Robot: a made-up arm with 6 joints. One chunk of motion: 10 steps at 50 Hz.
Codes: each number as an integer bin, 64 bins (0 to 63) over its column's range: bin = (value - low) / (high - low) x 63, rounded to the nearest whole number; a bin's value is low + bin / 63 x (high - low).
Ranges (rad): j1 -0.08..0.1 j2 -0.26..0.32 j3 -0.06..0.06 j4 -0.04..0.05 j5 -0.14..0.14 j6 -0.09..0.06
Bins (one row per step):
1: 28 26 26 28 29 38
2: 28 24 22 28 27 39
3: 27 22 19 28 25 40
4: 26 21 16 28 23 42
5: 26 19 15 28 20 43
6: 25 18 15 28 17 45
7: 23 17 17 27 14 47
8: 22 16 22 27 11 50
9: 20 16 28 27 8 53
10: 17 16 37 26 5 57
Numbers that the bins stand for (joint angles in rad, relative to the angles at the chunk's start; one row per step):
1: 0.0000 -0.0206 -0.0105 0.0000 -0.0111 0.0005
2: 0.0000 -0.0390 -0.0181 0.0000 -0.0200 0.0029
3: -0.0029 -0.0575 -0.0238 0.0000 -0.0289 0.0052
4: -0.0057 -0.0667 -0.0295 0.0000 -0.0378 0.0100
5: -0.0057 -0.0851 -0.0314 0.0000 -0.0511 0.0124
6: -0.0086 -0.0943 -0.0314 0.0000 -0.0644 0.0171
7: -0.0143 -0.1035 -0.0276 -0.0014 -0.0778 0.0219
8: -0.0171 -0.1127 -0.0181 -0.0014 -0.0911 0.0290
9: -0.0229 -0.1127 -0.0067 -0.0014 -0.1044 0.0362
10: -0.0314 -0.1127 0.0105 -0.0029 -0.1178 0.0457

